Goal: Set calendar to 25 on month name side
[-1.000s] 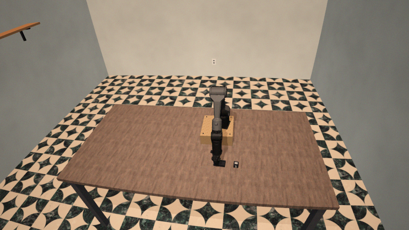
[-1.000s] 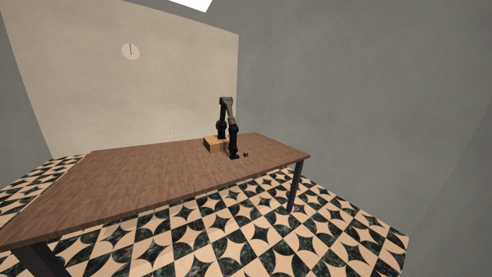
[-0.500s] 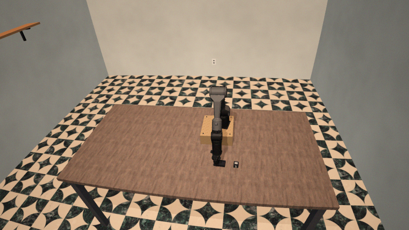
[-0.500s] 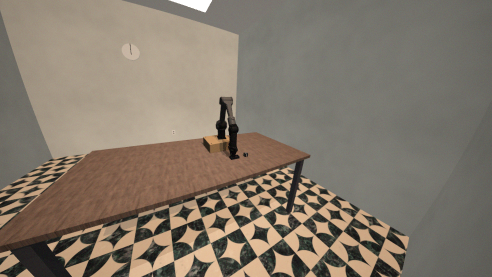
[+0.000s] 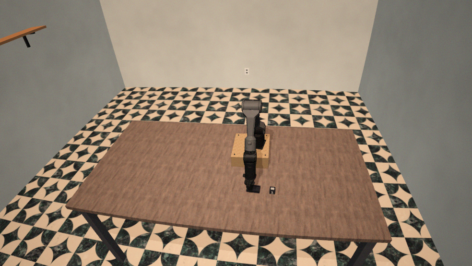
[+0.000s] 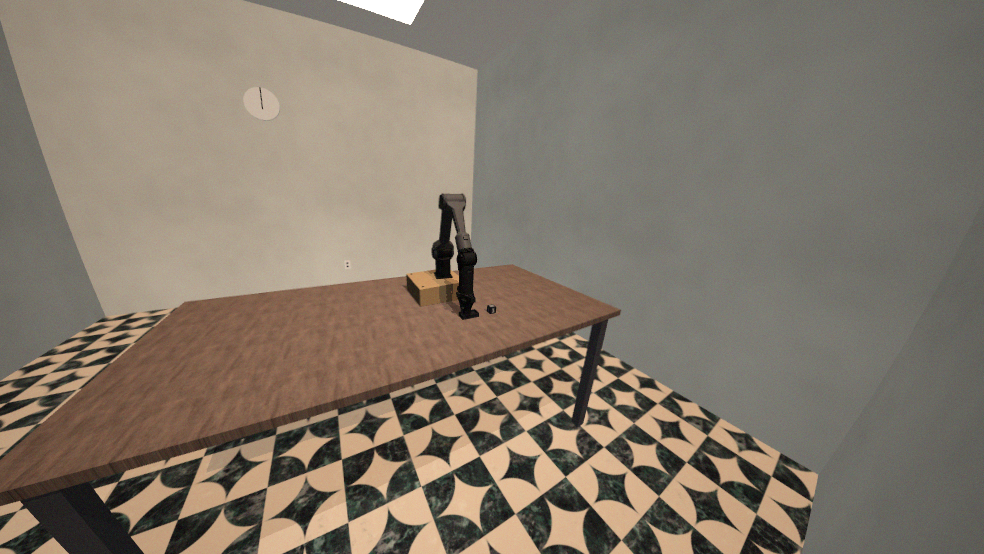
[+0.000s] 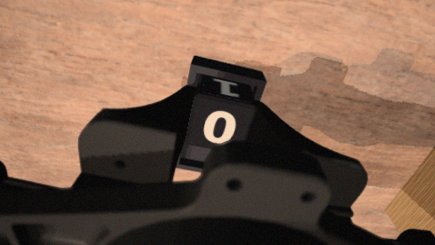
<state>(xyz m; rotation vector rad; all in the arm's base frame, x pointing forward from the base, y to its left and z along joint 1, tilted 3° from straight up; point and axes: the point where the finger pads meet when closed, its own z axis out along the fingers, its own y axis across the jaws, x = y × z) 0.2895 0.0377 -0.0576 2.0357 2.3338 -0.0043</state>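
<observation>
The tray lies 20 mm to the left of my hand and 20 mm below it. From my hand the other things lie so: dark cube (right at my hand).
</observation>
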